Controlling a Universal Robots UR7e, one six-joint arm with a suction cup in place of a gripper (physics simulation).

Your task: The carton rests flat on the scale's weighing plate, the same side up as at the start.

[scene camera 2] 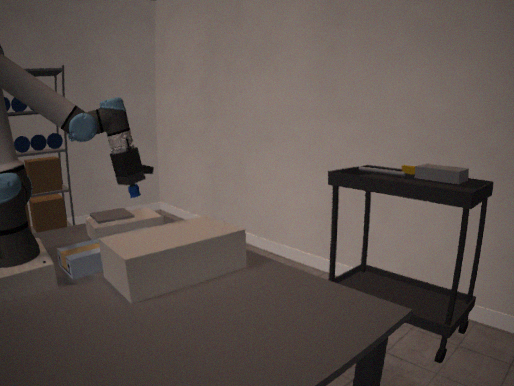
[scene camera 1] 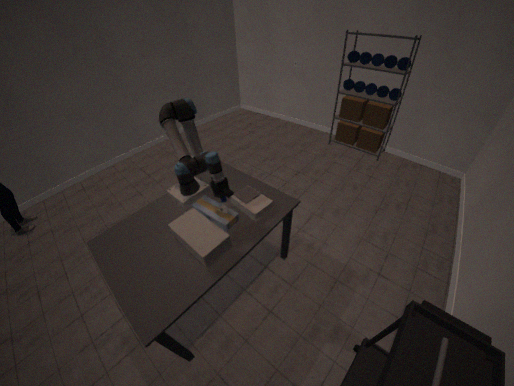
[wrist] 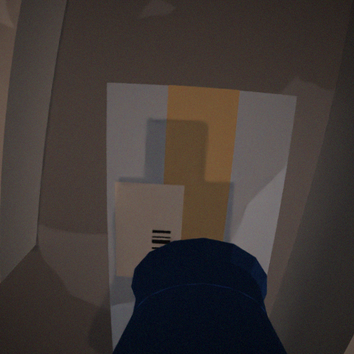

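Pixels of known places: hand, its tool point: (scene camera 2: 135, 195) (scene camera 1: 224, 200); arm's base, origin of its link: (scene camera 2: 15, 256) (scene camera 1: 189, 189).
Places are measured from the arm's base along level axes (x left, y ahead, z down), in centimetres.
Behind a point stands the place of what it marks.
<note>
The light blue-grey carton (scene camera 1: 215, 212) @(x -7.4, y 33.0, z 1.4 cm) (scene camera 2: 86, 264) @(x -11.3, y 18.0, z 3.9 cm) (wrist: 260, 145) lies flat on the table (scene camera 1: 145, 270) @(x -62.7, y 24.0, z 7.2 cm) (scene camera 2: 250, 325) @(x -62.5, y 31.0, z 7.3 cm), its orange stripe and barcode label (wrist: 145, 215) facing up. It lies between the scale and a large beige box, apart from the scale. The scale's cream body (scene camera 1: 261, 204) @(x 14.7, y 56.0, z 0.5 cm) (scene camera 2: 146, 218) @(x 7.0, y 51.6, z 0.5 cm) (wrist: 27, 130) carries a grey weighing plate (scene camera 1: 248, 193) @(x 17.9, y 43.0, z -1.3 cm) (scene camera 2: 112, 215) @(x 14.8, y 41.4, z -1.3 cm) with nothing on it. My gripper, a blue suction cup (scene camera 1: 224, 199) (scene camera 2: 134, 191) (wrist: 200, 260), is open and holds nothing. It hangs above the carton, tilted, and hides part of the carton in the wrist view.
The large beige box (scene camera 1: 199, 234) @(x -29.8, y 41.3, z -4.3 cm) (scene camera 2: 175, 250) @(x -37.3, y 32.0, z -3.4 cm) stands beside the carton, taller than it. A dark cart (scene camera 1: 425, 345) (scene camera 2: 410, 189) stands away from the table. A shelf rack (scene camera 1: 382, 35) (scene camera 2: 70, 175) stands behind. A person's legs (scene camera 1: 9, 207) show at the left edge.
</note>
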